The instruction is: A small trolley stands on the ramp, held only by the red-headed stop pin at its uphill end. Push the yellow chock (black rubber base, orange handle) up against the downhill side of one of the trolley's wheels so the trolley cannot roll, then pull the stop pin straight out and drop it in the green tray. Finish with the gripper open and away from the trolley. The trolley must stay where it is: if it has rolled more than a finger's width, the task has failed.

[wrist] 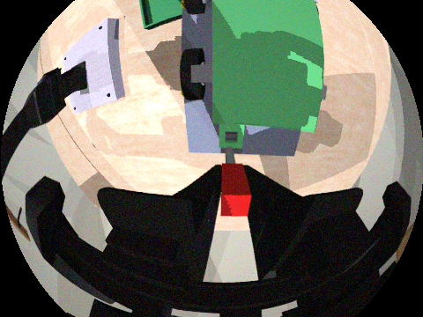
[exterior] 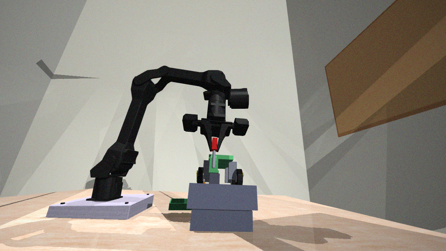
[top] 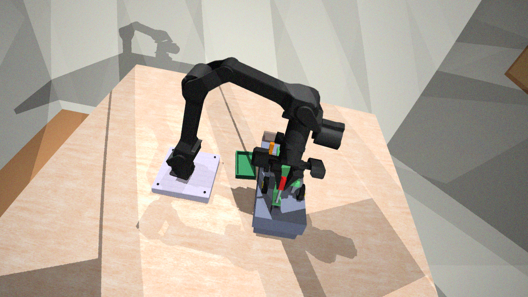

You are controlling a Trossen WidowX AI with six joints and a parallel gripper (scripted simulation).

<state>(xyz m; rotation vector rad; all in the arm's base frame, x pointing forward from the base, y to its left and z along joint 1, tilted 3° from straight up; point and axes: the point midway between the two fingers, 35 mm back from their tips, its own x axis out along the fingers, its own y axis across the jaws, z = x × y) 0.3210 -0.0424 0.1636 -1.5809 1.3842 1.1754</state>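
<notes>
Right now the green tray is 190 mm to the left of my gripper tip, 180 mm below it and 130 mm behind it. From my gripper tip the other things lie so: grey ramp (120 mm below, 110 mm to the left, 10 mm ahead); then red-headed stop pin (right at my gripper tip); then trolley (110 mm to the left, 60 mm below).
</notes>
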